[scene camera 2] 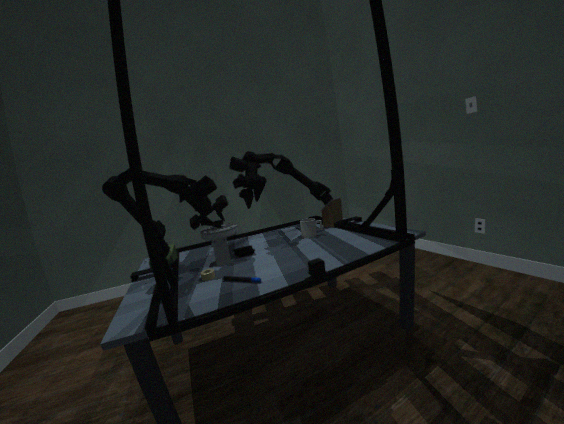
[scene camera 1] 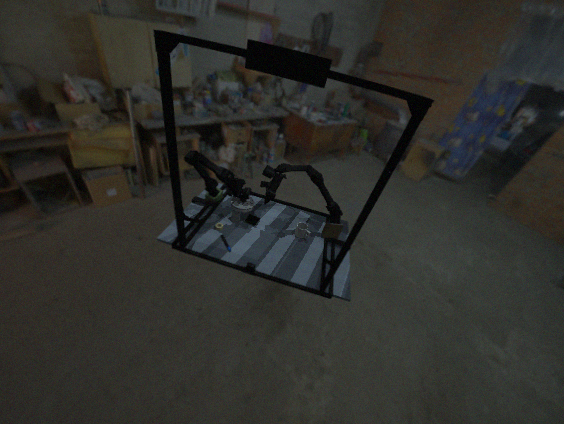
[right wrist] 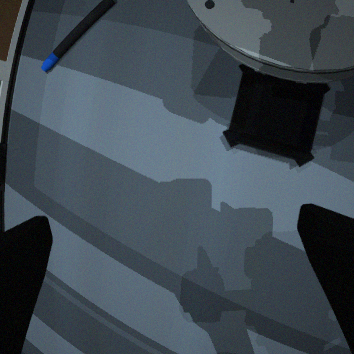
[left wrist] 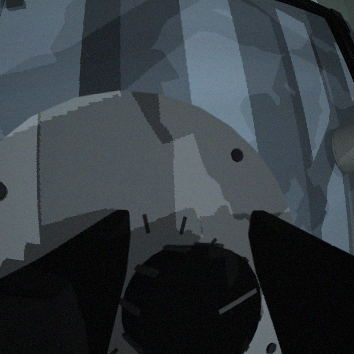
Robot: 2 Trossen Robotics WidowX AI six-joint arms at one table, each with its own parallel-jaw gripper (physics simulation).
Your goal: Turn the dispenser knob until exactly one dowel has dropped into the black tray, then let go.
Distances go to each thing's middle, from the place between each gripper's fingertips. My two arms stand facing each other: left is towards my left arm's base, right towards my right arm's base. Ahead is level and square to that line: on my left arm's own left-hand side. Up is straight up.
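Labels:
My left gripper is 3 cm past the black knob [left wrist: 202, 291], 1 cm to the right of it and 1 cm above it. The dispenser [left wrist: 184, 175] is 3 cm behind my left hand, 1 cm to the left of it and 1 cm below it.
The black knob is 160 mm to the left of my right hand, 30 mm ahead of my right hand and 70 mm below my right hand. The dispenser is 160 mm to the left of my right hand, 30 mm ahead of my right hand and 70 mm below my right hand. Going by its middle, the dispenser is nearer to my left gripper than to my right hand.

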